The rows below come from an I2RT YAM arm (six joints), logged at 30 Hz.
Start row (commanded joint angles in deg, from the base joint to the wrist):
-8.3 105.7 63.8 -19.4 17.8 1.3
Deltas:
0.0 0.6 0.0 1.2 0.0 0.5
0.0 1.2 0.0 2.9 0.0 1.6
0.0 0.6 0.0 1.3 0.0 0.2
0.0 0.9 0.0 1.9 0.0 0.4
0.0 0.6 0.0 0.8 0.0 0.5
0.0 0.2 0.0 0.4 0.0 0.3
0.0 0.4 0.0 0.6 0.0 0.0
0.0 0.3 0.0 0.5 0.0 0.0
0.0 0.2 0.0 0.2 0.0 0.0
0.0 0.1 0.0 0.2 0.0 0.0
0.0 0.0 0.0 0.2 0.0 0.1
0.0 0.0 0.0 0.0 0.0 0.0
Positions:
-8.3 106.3 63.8 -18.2 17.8 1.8
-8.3 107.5 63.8 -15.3 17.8 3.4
-8.3 108.1 63.8 -14.0 17.8 3.6
-8.3 109.0 63.8 -12.1 17.8 4.0
-8.3 109.6 63.8 -11.3 17.8 4.5
-8.3 109.8 63.8 -10.9 17.8 4.8
-8.3 110.2 63.8 -10.3 17.8 4.8
-8.3 110.5 63.8 -9.8 17.8 4.8
-8.3 110.7 63.8 -9.6 17.8 4.8
-8.3 110.8 63.8 -9.4 17.8 4.8
-8.3 110.8 63.8 -9.2 17.8 4.9
-8.3 110.8 63.8 -9.2 17.8 4.9

